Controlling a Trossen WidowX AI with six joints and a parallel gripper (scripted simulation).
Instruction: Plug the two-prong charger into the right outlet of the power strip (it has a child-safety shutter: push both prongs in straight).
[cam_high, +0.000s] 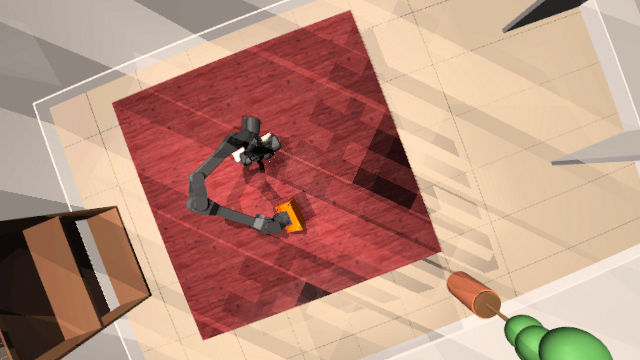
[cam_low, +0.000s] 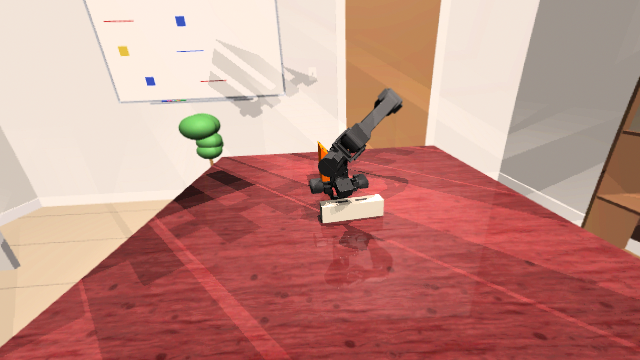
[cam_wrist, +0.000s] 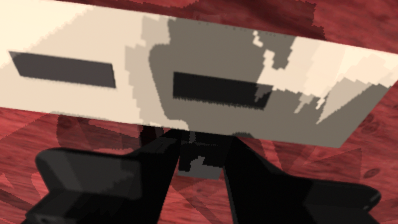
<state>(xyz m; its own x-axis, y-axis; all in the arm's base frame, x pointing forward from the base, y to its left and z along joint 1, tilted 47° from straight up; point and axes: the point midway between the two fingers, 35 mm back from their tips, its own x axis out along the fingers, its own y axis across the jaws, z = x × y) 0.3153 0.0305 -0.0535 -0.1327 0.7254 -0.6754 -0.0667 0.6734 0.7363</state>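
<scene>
The dark two-prong charger is 20 mm ahead of my gripper tip and 10 mm above it.
</scene>
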